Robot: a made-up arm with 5 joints.
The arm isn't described. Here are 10 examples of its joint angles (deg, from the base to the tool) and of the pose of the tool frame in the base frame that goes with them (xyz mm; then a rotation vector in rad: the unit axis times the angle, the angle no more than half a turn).
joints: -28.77 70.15 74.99 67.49 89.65
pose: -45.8 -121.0 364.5 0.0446 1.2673 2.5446
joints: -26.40 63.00 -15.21 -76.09 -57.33
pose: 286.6 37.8 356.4 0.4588 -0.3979 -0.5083
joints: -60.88 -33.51 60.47 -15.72 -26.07
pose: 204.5 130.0 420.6 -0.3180 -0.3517 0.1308
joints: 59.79 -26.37 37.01 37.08 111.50
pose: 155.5 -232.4 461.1 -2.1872 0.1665 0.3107
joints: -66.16 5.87 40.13 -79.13 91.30
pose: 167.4 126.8 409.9 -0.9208 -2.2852 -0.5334
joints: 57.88 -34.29 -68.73 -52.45 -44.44
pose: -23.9 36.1 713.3 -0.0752 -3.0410 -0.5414
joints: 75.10 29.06 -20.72 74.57 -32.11
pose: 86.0 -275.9 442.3 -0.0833 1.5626 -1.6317
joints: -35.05 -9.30 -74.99 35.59 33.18
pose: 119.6 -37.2 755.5 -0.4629 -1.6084 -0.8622
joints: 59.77 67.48 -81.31 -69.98 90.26
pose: 157.8 -243.4 566.3 1.8844 0.5240 1.2748
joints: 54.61 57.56 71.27 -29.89 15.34
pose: -3.3 -1.9 293.0 -0.7988 1.3260 -0.4983
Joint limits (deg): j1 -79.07..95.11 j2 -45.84..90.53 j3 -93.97..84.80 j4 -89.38..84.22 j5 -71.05..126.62
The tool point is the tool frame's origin. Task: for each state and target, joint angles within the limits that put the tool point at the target. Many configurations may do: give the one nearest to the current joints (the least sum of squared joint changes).
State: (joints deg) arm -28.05 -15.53 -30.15 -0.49 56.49
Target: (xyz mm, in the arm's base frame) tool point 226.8 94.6 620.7
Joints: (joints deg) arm -47.23 -23.93 4.25 -20.05 59.01
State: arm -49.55 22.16 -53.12 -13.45 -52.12
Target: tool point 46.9 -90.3 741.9
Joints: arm -34.77 -15.25 -83.96 -20.73 -51.78
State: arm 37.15 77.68 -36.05 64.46 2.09
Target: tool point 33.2 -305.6 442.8
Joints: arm 87.39 55.50 -50.76 65.80 0.65
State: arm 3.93 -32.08 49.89 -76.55 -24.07
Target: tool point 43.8 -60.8 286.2
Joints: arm 27.90 20.72 84.80 -38.61 -53.10
